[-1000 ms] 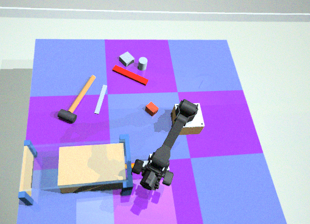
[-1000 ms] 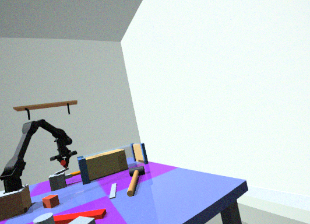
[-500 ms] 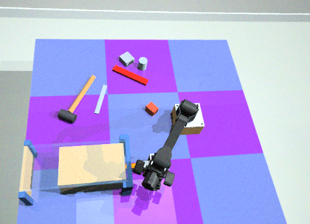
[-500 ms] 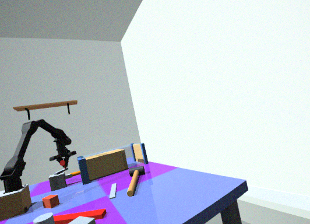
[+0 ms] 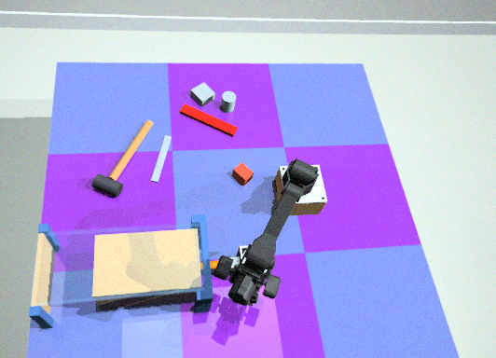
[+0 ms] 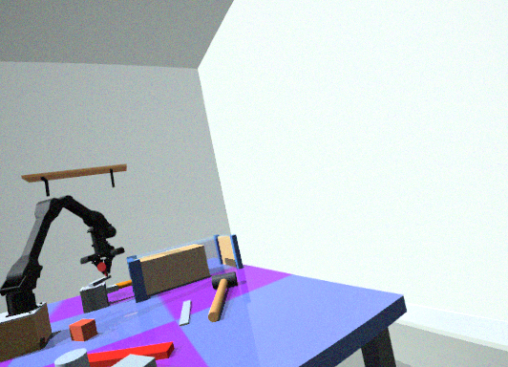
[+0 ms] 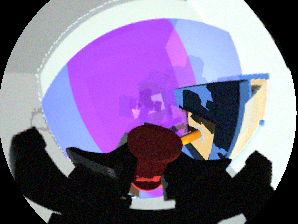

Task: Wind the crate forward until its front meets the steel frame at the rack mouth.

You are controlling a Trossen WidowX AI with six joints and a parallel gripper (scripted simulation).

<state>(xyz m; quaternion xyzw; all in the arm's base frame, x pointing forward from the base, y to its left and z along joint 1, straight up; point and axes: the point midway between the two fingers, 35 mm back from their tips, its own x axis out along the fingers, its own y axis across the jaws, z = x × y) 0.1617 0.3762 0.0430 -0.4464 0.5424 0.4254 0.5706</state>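
Now: gripper tip 20 mm below the red knob. Also, from my gripper tip: winch handle: 20 mm behind, 40 mm to the right, 10 mm below; then winch: 50 mm behind, 110 mm to the right, 80 mm below; then grey strip: 320 mm ahead, 470 mm to the right, 110 mm below.
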